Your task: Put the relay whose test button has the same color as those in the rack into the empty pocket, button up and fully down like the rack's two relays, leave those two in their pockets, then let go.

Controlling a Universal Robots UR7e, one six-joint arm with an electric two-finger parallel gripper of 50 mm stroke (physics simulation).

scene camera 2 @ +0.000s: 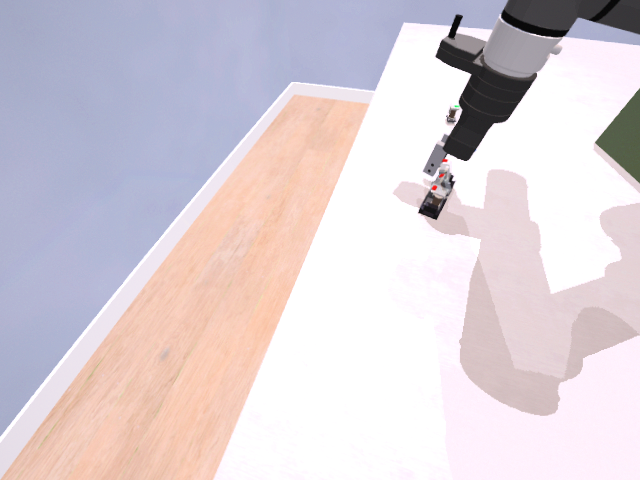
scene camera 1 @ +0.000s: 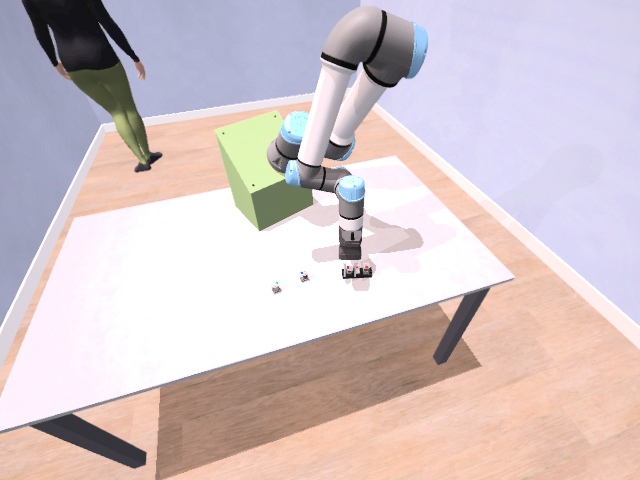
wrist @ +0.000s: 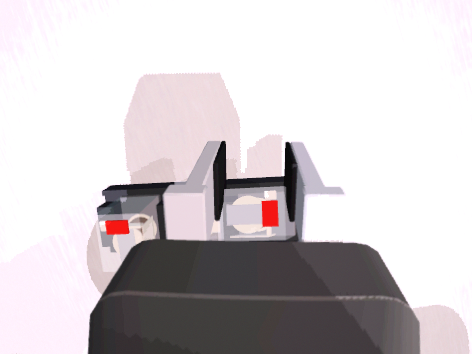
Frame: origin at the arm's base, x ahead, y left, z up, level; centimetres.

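Seen in the pictures: gripper, fingertip midpoint: [scene camera 2: 431, 168] [scene camera 1: 349, 274] [wrist: 255, 165]; arm's base, link origin: [scene camera 1: 285, 156].
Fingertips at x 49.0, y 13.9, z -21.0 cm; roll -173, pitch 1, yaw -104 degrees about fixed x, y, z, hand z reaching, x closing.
Offsets run from my fingertips to a thing's top centre. Level surfaces: height alone.
The black rack @(dx -2.5, dy +3.5, dz -1.4 cm) [scene camera 1: 357, 276] [scene camera 2: 428, 211] [wrist: 137, 188] holds three red-button relays. My gripper [scene camera 1: 349, 264] [wrist: 255, 165] is shut on the red-button relay @(dx -2.2, dy +0.3, dz +2.5 cm) [scene camera 2: 445, 166] [wrist: 244, 215] at the rack's end nearest the loose relays. That relay's button faces up in the wrist view, turned a quarter from the one on the far-end relay @(dx -2.0, dy +6.6, dz +1.2 cm) [scene camera 1: 366, 269] [scene camera 2: 437, 190] [wrist: 108, 255]. The middle relay @(dx -2.3, dy +3.3, dz +1.6 cm) [scene camera 1: 356, 269] shows in scene camera 1; the left finger mostly hides it in the wrist view. The far-end relay reaches past the rack's near edge in the wrist view. How deep each relay sits is unclear.
A blue-button relay @(dx -4.5, dy -15.4, dz +0.7 cm) [scene camera 1: 304, 276] and a green-button relay @(dx -1.7, dy -25.7, dz +0.7 cm) [scene camera 1: 276, 287] [scene camera 2: 451, 113] stand on the white table @(dz -3.7 cm) [scene camera 1: 155, 310] to one side of the rack. The green block [scene camera 1: 279, 201] bears the arm's base. A person [scene camera 1: 98, 62] stands beyond the table.
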